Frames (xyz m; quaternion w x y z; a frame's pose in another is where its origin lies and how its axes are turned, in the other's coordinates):
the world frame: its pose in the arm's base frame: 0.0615 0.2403 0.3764 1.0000 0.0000 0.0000 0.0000
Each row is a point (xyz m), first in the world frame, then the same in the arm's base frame.
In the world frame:
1: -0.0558 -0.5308 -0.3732
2: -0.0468 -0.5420 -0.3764
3: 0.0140 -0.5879 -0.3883
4: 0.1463 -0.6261 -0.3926
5: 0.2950 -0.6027 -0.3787
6: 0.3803 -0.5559 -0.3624
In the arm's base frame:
1: 0.0057 -0.2905 0.0032
2: 0.0147 -0.3017 0.0000
3: 0.0755 -0.3476 -0.0119
4: 0.2078 -0.3858 -0.0162
5: 0.3565 -0.3624 -0.0023
6: 0.4418 -0.3156 0.0140

